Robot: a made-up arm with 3 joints. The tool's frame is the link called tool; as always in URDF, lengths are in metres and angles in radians. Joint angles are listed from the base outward.
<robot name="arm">
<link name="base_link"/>
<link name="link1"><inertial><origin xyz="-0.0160 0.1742 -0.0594"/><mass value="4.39"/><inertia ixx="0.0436" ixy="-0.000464" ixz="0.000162" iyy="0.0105" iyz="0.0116" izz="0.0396"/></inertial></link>
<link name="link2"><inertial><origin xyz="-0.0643 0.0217 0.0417"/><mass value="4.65"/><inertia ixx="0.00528" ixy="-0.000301" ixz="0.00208" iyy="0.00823" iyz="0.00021" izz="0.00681"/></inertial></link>
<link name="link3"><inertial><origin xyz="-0.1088 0.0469 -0.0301"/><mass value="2"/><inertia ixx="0.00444" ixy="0.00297" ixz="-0.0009" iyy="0.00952" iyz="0.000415" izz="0.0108"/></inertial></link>
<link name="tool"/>
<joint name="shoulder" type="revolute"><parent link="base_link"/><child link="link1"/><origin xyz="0 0 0.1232" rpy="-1.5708 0 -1.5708"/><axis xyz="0 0 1"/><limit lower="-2.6" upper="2.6"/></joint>
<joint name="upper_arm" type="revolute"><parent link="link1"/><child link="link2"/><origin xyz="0.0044 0.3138 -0.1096" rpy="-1.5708 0 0"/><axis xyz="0 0 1"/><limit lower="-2.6" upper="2.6"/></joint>
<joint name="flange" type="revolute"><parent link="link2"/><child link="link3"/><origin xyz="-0.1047 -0.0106 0.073" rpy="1.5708 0 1.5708"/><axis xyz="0 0 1"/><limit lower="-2.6" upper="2.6"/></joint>
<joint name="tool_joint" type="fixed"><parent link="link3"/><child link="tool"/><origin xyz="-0.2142 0.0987 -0.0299" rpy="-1.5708 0 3.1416"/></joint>
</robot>
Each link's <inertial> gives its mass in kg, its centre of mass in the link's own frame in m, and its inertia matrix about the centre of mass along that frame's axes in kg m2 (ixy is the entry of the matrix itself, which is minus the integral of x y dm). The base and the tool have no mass. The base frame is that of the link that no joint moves.
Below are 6 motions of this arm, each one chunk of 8 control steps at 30 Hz.
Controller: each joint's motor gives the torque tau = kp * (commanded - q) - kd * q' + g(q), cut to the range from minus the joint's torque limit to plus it. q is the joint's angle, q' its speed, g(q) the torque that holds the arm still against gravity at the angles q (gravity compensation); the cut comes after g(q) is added. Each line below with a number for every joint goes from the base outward.
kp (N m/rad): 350 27 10
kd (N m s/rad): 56 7.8 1.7
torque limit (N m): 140 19 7.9
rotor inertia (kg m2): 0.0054 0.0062 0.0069
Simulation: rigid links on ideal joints. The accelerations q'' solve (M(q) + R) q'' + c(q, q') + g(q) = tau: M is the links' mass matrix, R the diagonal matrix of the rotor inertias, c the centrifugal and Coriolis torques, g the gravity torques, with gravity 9.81 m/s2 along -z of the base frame. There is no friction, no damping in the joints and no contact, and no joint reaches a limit. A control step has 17 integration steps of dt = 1/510 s. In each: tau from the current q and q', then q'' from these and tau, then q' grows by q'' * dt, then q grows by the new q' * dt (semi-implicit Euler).
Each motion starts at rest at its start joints. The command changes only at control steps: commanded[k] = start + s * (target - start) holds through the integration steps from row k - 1 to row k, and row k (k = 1, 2, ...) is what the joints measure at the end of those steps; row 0 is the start. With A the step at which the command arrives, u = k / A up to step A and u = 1 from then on. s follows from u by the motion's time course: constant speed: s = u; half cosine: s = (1 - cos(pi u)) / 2; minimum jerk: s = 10 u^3 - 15 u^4 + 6 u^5; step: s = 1 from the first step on.
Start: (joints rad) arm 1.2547 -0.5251 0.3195
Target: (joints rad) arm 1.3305 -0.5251 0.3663
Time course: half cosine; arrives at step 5
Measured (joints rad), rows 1 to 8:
1: 1.2555 -0.5253 0.3193
2: 1.2588 -0.5257 0.3192
3: 1.2656 -0.5263 0.3204
4: 1.2752 -0.5267 0.3240
5: 1.2857 -0.5267 0.3302
6: 1.2950 -0.5263 0.3376
7: 1.3026 -0.5259 0.3447
8: 1.3086 -0.5255 0.3505

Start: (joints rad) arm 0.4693 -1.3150 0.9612
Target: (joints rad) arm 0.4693 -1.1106 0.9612
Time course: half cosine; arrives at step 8
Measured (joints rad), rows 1 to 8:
1: 0.4692 -1.3144 0.9613
2: 0.4691 -1.3118 0.9618
3: 0.4689 -1.3062 0.9625
4: 0.4686 -1.2972 0.9632
5: 0.4685 -1.2847 0.9639
6: 0.4684 -1.2698 0.9641
7: 0.4685 -1.2536 0.9640
8: 0.4687 -1.2377 0.9634

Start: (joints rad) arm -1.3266 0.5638 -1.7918
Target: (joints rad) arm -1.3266 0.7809 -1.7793
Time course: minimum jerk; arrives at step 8
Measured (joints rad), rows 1 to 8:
1: -1.3266 0.5641 -1.7919
2: -1.3266 0.5661 -1.7923
3: -1.3265 0.5715 -1.7931
4: -1.3264 0.5814 -1.7939
5: -1.3263 0.5956 -1.7942
6: -1.3262 0.6127 -1.7934
7: -1.3262 0.6306 -1.7917
8: -1.3262 0.6473 -1.7892

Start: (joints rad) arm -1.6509 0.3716 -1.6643
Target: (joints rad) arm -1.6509 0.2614 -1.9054
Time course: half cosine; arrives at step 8
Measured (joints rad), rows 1 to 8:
1: -1.6509 0.3713 -1.6650
2: -1.6510 0.3702 -1.6684
3: -1.6511 0.3676 -1.6766
4: -1.6512 0.3631 -1.6909
5: -1.6514 0.3567 -1.7113
6: -1.6514 0.3488 -1.7364
7: -1.6513 0.3399 -1.7639
8: -1.6512 0.3310 -1.7907

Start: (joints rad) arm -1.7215 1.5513 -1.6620
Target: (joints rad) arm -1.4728 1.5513 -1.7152
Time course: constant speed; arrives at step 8
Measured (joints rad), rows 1 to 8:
1: -1.7178 1.5546 -1.6577
2: -1.7093 1.5583 -1.6518
3: -1.6965 1.5615 -1.6473
4: -1.6798 1.5639 -1.6456
5: -1.6601 1.5654 -1.6467
6: -1.6378 1.5662 -1.6502
7: -1.6136 1.5663 -1.6555
8: -1.5877 1.5660 -1.6622

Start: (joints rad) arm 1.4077 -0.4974 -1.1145
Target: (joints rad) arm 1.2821 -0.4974 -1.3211
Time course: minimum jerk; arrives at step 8
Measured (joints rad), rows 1 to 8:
1: 1.4075 -0.4972 -1.1147
2: 1.4061 -0.4964 -1.1159
3: 1.4018 -0.4945 -1.1202
4: 1.3936 -0.4921 -1.1296
5: 1.3814 -0.4900 -1.1453
6: 1.3665 -0.4889 -1.1668
7: 1.3509 -0.4894 -1.1918
8: 1.3367 -0.4913 -1.2172

